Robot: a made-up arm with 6 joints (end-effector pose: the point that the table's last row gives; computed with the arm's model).
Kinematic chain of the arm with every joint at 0, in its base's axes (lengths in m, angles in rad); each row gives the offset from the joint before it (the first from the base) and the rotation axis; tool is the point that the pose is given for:
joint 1: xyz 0 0 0.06 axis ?
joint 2: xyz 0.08 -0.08 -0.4 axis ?
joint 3: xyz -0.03 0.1 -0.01 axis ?
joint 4: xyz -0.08 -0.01 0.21 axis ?
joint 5: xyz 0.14 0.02 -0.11 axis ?
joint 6: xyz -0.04 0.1 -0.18 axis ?
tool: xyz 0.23 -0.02 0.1
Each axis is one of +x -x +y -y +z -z.
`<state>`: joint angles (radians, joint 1 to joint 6).
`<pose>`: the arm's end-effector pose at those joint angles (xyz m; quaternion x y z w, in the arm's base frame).
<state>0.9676 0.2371 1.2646 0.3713 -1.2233 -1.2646</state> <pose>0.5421 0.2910 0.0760 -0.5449 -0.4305 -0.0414 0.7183</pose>
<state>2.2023 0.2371 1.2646 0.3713 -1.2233 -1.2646</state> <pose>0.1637 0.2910 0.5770 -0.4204 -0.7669 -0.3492 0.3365</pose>
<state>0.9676 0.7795 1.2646 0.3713 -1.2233 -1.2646</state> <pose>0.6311 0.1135 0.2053 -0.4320 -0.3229 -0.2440 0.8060</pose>
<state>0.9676 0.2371 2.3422 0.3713 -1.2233 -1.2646</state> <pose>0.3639 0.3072 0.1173 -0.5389 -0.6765 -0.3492 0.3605</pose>
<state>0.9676 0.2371 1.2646 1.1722 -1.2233 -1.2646</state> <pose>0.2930 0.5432 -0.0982 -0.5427 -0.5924 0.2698 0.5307</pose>
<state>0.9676 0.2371 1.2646 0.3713 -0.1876 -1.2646</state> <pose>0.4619 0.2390 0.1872 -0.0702 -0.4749 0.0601 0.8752</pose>
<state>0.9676 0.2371 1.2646 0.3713 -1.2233 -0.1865</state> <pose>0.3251 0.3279 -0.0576 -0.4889 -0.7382 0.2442 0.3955</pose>
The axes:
joint 1: -y
joint 2: -z
joint 3: -y
joint 4: +x
joint 5: -z
joint 6: -y

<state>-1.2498 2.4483 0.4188 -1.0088 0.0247 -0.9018</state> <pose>-0.4433 -0.0683 0.1509 0.4771 -0.3436 0.7709 0.2448</pose>
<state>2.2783 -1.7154 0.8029 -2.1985 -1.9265 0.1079</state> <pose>0.0990 -0.2700 0.4692 -0.8239 -0.2505 -0.5084 0.0024</pose>
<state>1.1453 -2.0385 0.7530 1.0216 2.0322 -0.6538</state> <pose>0.3517 -0.1224 -0.3395 -0.0911 0.3364 0.1784 0.9202</pose>
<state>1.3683 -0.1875 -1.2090 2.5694 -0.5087 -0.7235</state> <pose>0.4982 0.1650 0.6346 0.7783 -0.0976 0.4793 0.3936</pose>
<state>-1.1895 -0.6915 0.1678 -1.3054 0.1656 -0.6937</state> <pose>-0.1385 -0.1192 -0.4366 -0.4684 0.4451 0.2801 0.7099</pose>
